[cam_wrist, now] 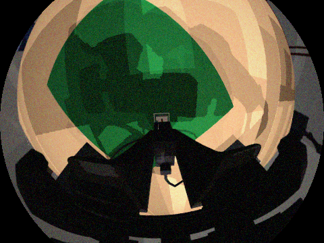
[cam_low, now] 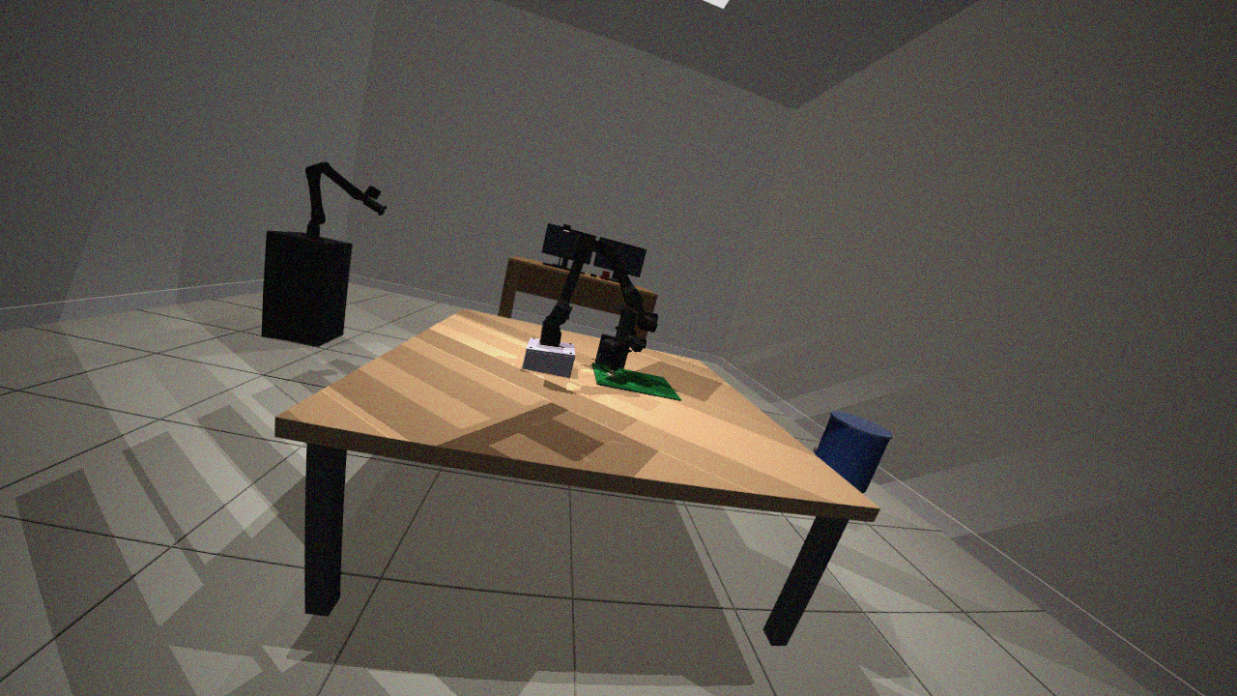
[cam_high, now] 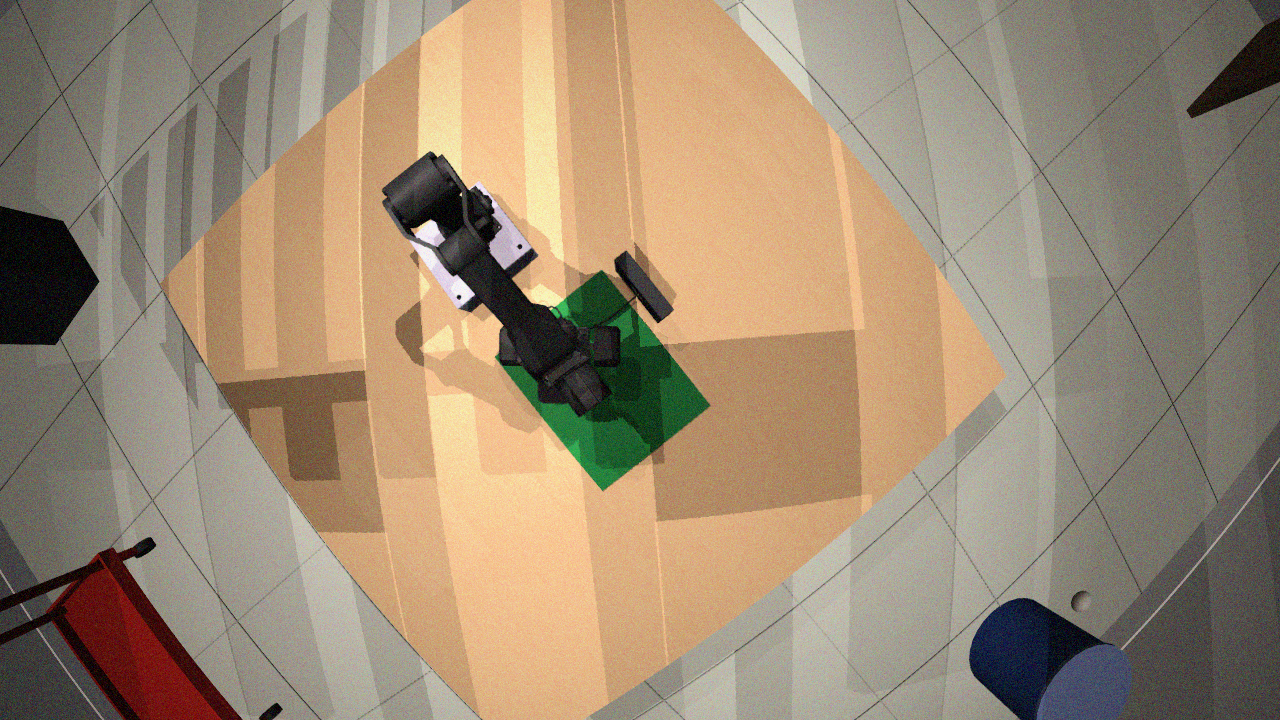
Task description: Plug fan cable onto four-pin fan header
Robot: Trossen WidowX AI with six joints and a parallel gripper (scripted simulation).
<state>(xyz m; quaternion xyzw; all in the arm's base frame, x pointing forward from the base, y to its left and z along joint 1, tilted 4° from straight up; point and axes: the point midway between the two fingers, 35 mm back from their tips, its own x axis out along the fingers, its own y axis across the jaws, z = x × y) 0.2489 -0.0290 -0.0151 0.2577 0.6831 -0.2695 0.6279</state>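
My gripper tip is 1 cm past the dark plug and 1 cm below it. The rest, counted from my gripper tip: green board 8 cm ahead, 6 cm below; then dark fan 2 cm ahead, 15 cm to the left, 2 cm above; then pale fan header 1 cm behind, 1 cm to the left, 4 cm below.
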